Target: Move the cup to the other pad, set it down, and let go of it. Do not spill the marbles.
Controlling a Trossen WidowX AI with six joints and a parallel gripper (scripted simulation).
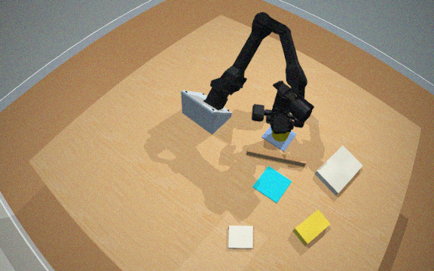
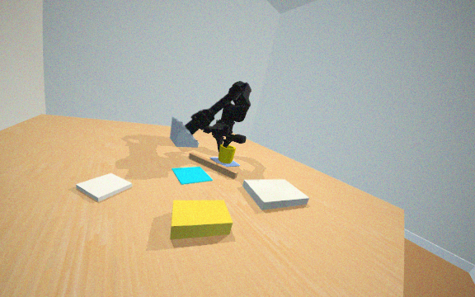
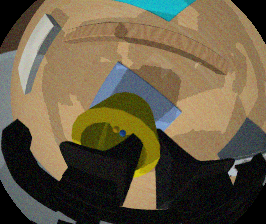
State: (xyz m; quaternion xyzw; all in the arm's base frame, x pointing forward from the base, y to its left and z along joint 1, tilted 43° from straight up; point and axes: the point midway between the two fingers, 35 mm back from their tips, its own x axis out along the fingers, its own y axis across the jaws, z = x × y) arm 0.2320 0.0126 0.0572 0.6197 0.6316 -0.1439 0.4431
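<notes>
Now: the pale blue pad 40 mm below my gripper tip, 30 mm ahead of it and 10 mm to the left of it. From my gripper tip the other things lie so: large white slab: 300 mm ahead, 20 mm below, 10 mm to the right; yellow cup: 20 mm ahead, 10 mm to the left; cyan pad: 190 mm to the right, 90 mm ahead, 40 mm below.
</notes>
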